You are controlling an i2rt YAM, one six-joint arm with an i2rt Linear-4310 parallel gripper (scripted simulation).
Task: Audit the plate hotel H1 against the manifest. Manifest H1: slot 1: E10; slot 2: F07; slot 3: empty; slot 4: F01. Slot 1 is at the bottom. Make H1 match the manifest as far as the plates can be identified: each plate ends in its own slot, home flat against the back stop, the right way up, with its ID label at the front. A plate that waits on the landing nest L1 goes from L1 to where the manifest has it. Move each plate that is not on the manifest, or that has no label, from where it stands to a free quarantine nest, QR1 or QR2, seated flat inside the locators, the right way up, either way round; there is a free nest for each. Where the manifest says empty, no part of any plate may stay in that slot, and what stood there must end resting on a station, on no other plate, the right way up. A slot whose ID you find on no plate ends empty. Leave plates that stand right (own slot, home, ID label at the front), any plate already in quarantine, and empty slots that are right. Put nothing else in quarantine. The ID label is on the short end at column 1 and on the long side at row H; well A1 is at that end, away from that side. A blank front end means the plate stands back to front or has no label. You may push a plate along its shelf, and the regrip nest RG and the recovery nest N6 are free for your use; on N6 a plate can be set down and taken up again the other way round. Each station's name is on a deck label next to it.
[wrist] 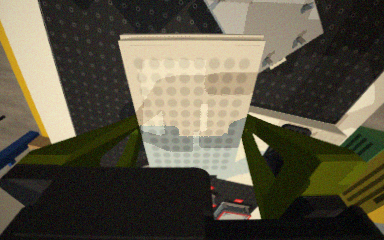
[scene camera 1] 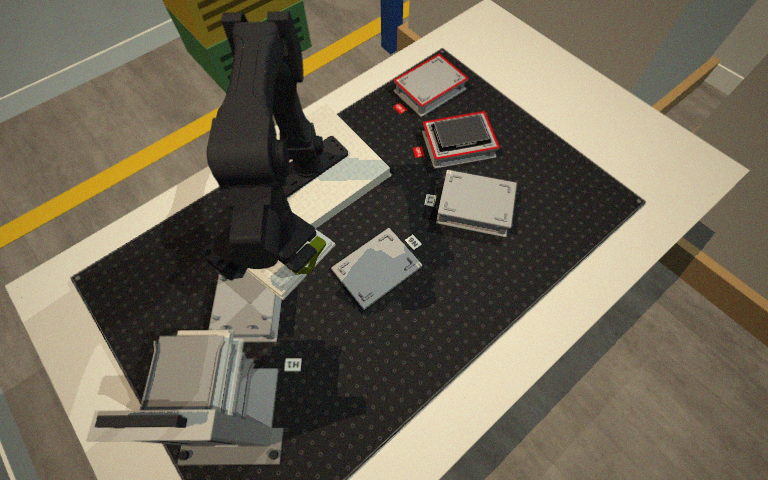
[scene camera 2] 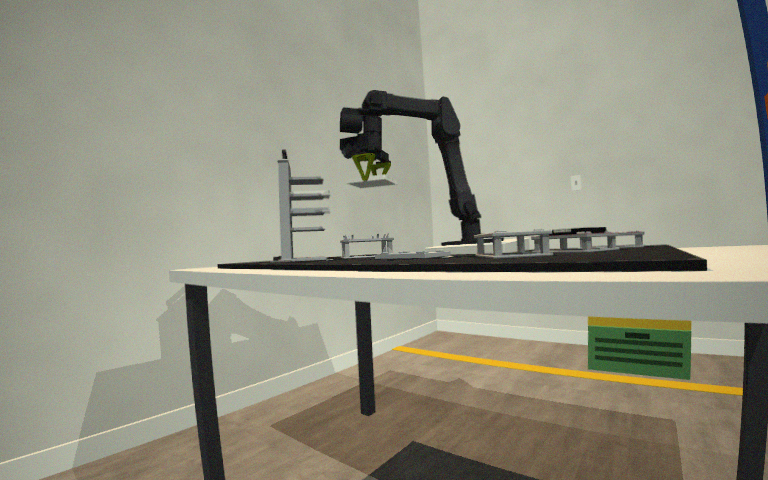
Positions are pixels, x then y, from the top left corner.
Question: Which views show my gripper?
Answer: The wrist view, scene camera 1 and scene camera 2: all of them.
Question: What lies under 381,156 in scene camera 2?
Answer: My gripper.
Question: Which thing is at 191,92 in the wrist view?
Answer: A white well plate.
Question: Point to a white well plate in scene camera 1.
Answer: At 279,279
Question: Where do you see a quarantine nest QR2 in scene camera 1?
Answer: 431,79
